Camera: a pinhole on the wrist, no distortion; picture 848 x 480 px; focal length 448.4 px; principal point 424.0 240.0 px. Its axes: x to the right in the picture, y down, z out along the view. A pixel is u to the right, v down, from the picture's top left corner.
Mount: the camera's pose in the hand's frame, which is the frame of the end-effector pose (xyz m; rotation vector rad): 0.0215 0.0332 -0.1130 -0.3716 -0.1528 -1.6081
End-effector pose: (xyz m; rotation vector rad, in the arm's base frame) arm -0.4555 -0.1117 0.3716 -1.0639 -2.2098 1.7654
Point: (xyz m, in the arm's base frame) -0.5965 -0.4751 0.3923
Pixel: 771.6 23.2
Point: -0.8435 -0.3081 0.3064
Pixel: 744.6 369.7
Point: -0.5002 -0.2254 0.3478
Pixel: 684.6 77.0
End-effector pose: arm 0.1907 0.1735 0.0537 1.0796 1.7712 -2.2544
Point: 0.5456 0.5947 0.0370
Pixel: behind the camera
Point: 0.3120 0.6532 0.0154
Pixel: behind the camera
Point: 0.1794 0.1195 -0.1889
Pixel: 156.1 393.6
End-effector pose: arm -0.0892 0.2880 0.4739 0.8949 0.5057 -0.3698
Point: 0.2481 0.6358 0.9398
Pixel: outside the picture
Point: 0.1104 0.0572 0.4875
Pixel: 642.6 390.4
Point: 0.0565 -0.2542 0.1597
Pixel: outside the picture
